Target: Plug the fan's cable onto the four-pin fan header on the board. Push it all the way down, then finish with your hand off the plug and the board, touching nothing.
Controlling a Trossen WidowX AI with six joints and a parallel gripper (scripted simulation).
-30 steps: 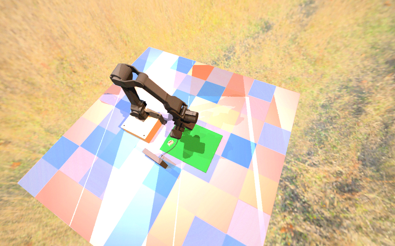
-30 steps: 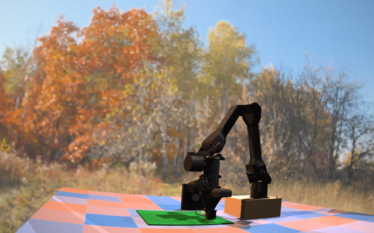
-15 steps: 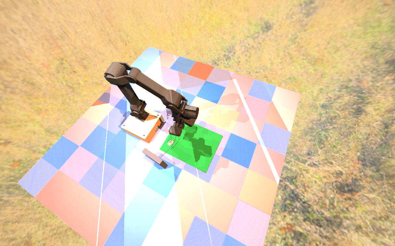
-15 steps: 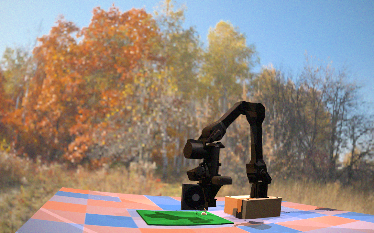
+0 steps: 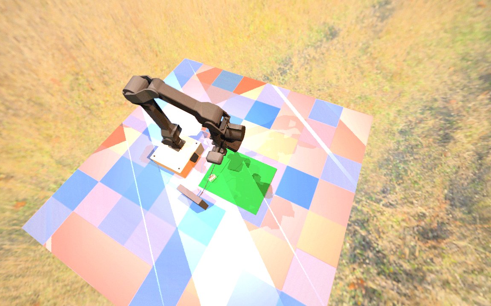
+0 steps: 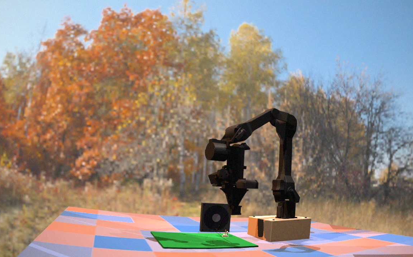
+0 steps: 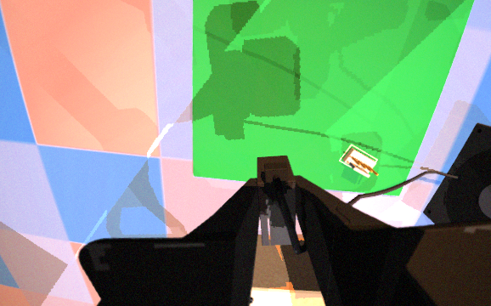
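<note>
The green board is 9 cm ahead of my gripper tip, 4 cm to the right of it and 13 cm below it. From my gripper tip the other things lie so: dark plug (1 cm behind); then four-pin header (2 cm behind, 10 cm to the right, 12 cm below); then black fan (2 cm behind, 22 cm to the right, 6 cm below).
</note>
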